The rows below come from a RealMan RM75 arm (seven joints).
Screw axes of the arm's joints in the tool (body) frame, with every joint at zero. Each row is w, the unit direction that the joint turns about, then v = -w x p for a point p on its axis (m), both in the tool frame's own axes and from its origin. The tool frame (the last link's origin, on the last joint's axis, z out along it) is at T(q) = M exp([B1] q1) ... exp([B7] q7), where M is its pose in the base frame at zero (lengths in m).
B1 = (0, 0, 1, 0.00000, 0.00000, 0.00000)
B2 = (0, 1, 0, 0.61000, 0.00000, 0.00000)
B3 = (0, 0, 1, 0.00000, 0.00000, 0.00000)
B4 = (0, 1, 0, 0.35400, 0.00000, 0.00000)
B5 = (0, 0, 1, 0.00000, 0.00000, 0.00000)
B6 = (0, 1, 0, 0.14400, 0.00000, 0.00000)
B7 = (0, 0, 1, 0.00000, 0.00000, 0.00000)
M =
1 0 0 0.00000
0 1 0 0.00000
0 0 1 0.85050
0 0 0 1
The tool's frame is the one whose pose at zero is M.
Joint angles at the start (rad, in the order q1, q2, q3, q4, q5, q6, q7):
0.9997, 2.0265, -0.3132, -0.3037, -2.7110, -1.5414, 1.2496
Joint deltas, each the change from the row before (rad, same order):
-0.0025, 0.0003, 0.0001, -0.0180, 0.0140, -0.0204, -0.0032
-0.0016, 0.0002, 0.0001, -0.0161, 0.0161, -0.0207, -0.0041
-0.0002, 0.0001, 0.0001, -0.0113, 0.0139, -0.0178, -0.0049
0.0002, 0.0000, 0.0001, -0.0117, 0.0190, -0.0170, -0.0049
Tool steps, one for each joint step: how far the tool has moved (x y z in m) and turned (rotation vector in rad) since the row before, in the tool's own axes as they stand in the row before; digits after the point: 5 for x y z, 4 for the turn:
-0.00263, -0.00026, -0.00347, 0.0008, -0.0151, -0.0080
-0.00325, -0.00010, -0.00310, -0.0005, -0.0175, -0.0095
-0.00318, 0.00016, -0.00212, -0.0028, -0.0157, -0.0100
-0.00404, -0.00030, -0.00220, -0.0001, -0.0200, -0.0112

